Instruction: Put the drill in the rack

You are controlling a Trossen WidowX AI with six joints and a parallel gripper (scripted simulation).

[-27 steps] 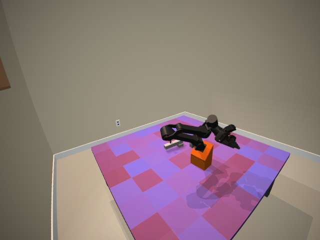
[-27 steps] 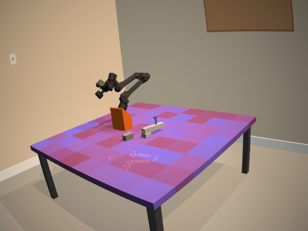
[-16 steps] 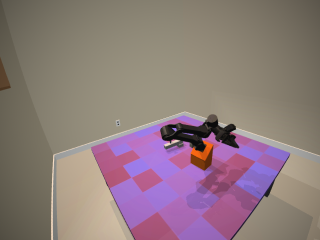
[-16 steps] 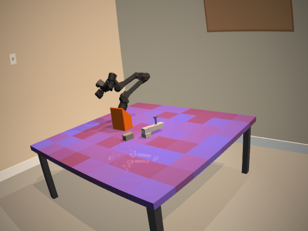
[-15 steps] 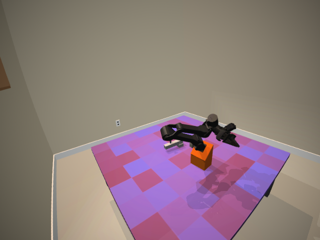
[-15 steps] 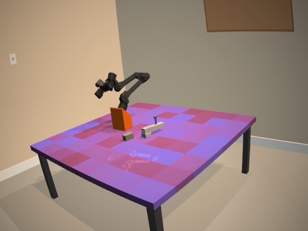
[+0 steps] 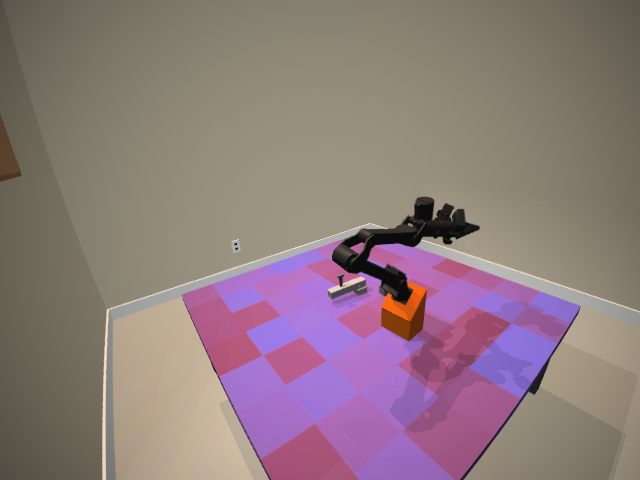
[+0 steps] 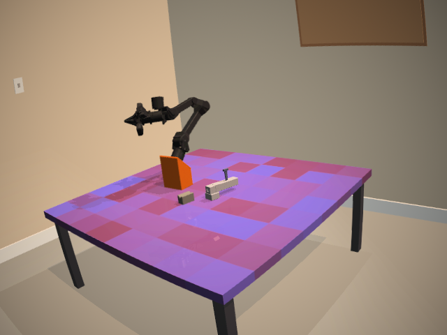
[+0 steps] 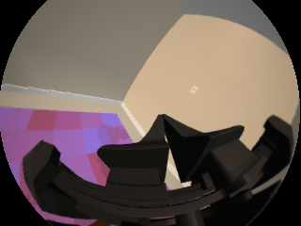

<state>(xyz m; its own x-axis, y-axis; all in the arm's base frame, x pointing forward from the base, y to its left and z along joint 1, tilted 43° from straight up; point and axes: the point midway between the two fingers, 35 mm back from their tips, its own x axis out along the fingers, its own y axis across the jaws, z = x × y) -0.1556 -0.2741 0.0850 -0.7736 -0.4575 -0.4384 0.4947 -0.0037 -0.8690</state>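
Now: gripper tip 48 cm short of the dark key, 18 cm to the right of it and 31 cm above it. The rest, counted from my gripper tip: grey rack block: 36 cm ahead, 38 cm below; drill: 47 cm ahead, 13 cm to the left, 35 cm below; fixture block: 47 cm ahead, 15 cm to the left, 36 cm below.
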